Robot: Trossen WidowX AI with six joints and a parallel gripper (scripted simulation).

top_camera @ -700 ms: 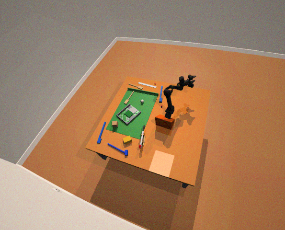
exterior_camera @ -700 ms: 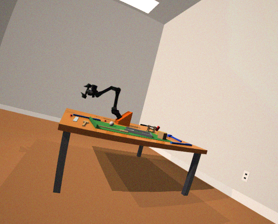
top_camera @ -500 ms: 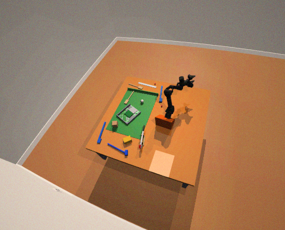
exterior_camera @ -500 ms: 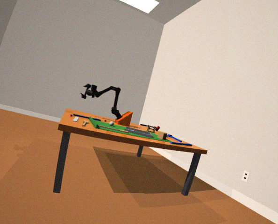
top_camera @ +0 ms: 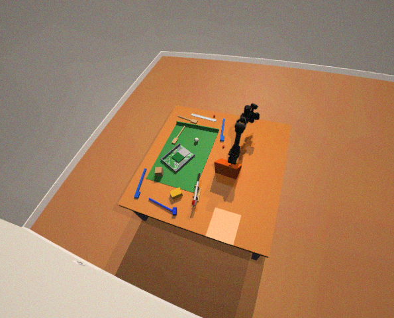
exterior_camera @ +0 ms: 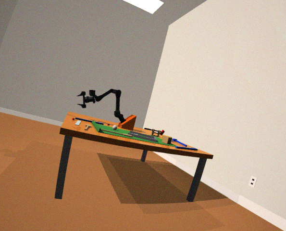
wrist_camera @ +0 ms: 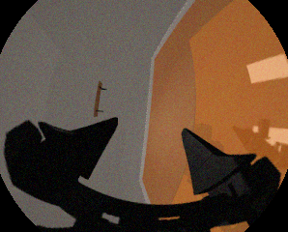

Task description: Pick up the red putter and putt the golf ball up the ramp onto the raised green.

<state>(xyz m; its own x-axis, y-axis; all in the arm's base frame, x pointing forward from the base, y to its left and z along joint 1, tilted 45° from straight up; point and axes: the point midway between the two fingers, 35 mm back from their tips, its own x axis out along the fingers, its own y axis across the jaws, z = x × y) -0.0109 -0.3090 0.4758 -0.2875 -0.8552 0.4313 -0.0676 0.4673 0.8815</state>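
Right now my gripper tip is 940 mm to the right of the red putter, 170 mm short of it and 120 mm above it. The rest, counted from my gripper tip: white golf ball (450 mm to the left, 450 mm ahead, 150 mm below); then strip (550 mm ahead, 180 mm below, 120 mm to the left); then yellow block (1030 mm to the left, 330 mm ahead, 150 mm below).
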